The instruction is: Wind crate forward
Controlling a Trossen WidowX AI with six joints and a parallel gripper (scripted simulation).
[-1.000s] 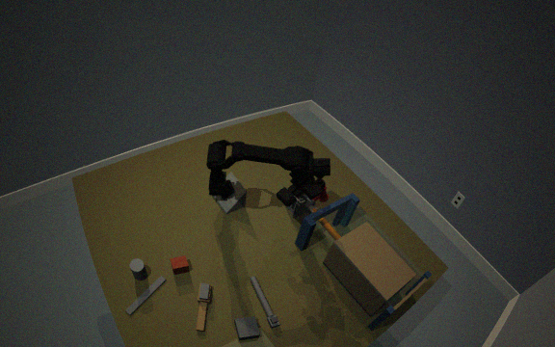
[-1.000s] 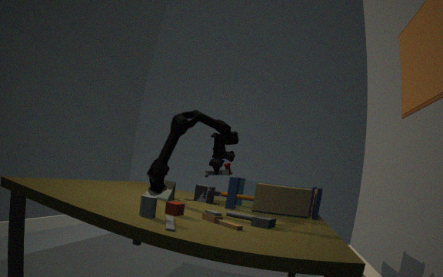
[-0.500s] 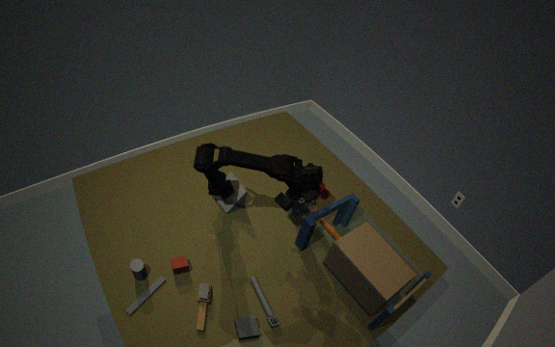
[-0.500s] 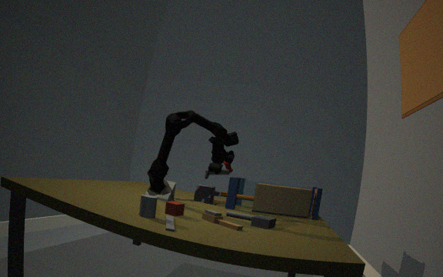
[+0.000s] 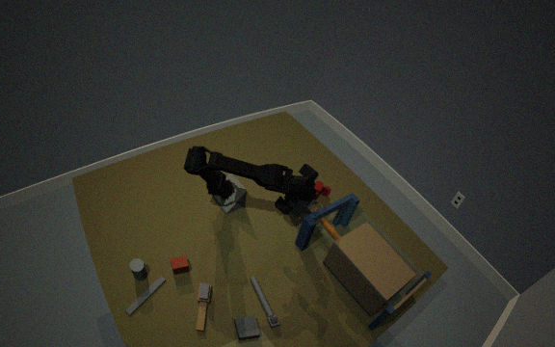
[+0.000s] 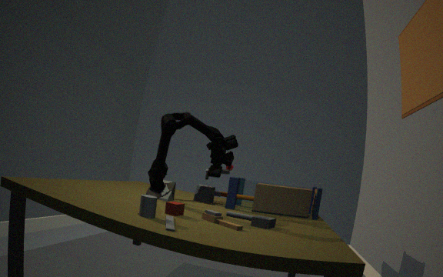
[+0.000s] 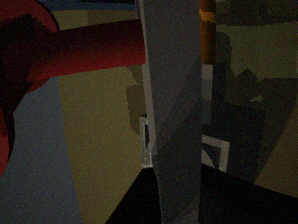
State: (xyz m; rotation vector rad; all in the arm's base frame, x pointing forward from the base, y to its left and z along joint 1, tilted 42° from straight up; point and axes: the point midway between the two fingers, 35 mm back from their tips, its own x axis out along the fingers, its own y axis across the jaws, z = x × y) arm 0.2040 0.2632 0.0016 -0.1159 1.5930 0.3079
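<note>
The red grip is 5 cm ahead of my gripper tip, 4 cm above it and 2 cm to the left of it. Round my gripper tip: grey crank handle (1 cm ahead, 1 cm above); grey block (40 cm to the right, 36 cm ahead, 16 cm below); grey winch (14 cm below, 9 cm behind, 4 cm to the left).
</note>
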